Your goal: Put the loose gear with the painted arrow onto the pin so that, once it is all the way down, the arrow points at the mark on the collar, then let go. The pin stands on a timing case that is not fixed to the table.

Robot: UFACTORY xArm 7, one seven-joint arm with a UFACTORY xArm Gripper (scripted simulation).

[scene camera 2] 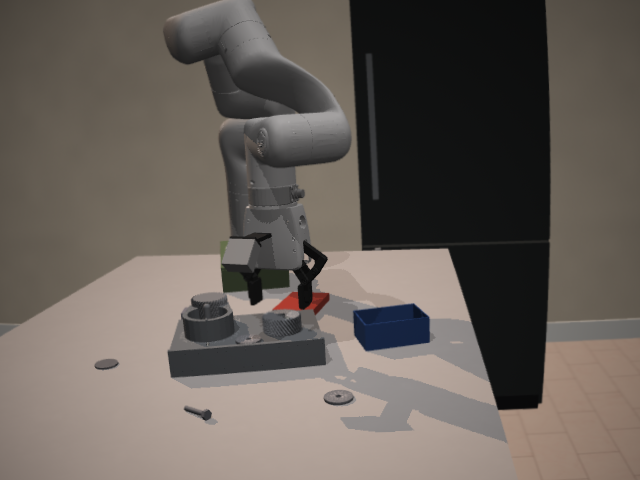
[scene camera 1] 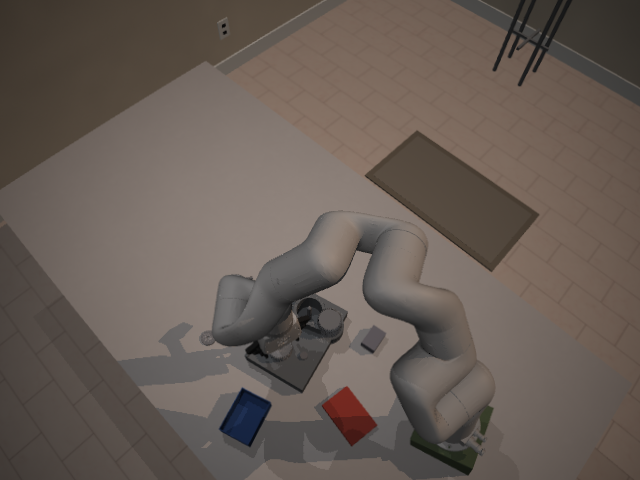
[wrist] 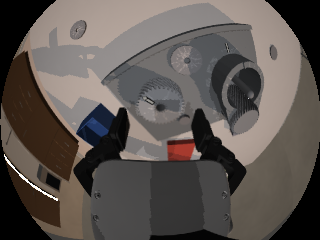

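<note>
Gripper [scene camera 2: 280, 305], [scene camera 1: 279, 344], [wrist: 160, 116]. Gear [scene camera 2: 285, 322]. Grey timing case [scene camera 2: 207, 333], [scene camera 1: 315, 339], [wrist: 223, 47].
</note>
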